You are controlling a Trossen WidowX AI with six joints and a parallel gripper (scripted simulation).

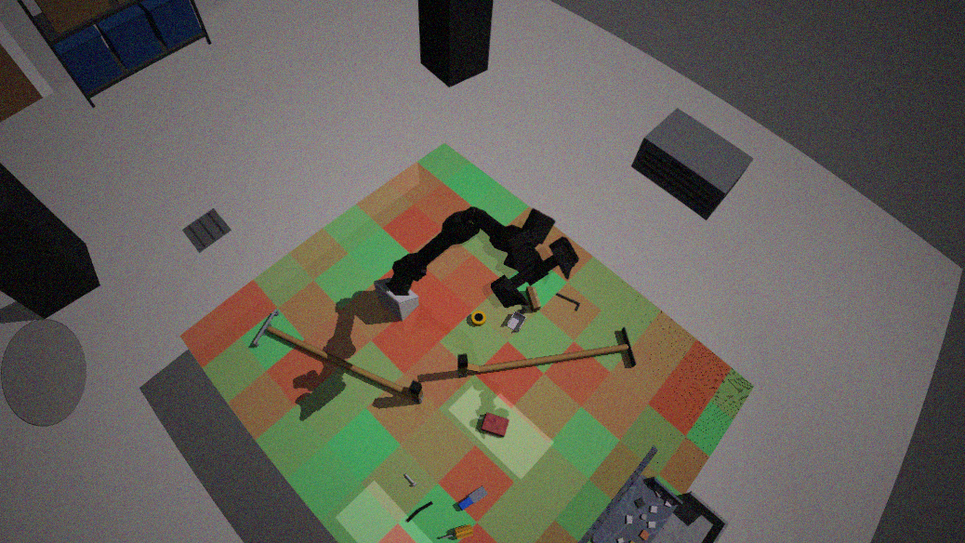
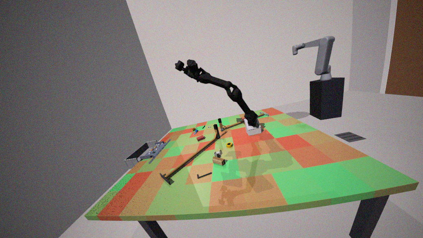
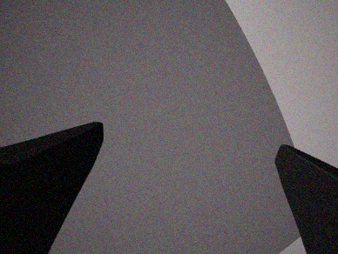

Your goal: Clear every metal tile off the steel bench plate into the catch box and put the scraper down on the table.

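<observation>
My gripper tip is 60 mm short of the red block, 100 mm to the left of it and 690 mm above it. Also, from my gripper tip: long scraper: 170 mm to the left, 640 mm below; then wooden block: 200 mm behind, 290 mm to the left, 690 mm below; then yellow tape roll: 260 mm behind, 90 mm to the left, 700 mm below.
</observation>
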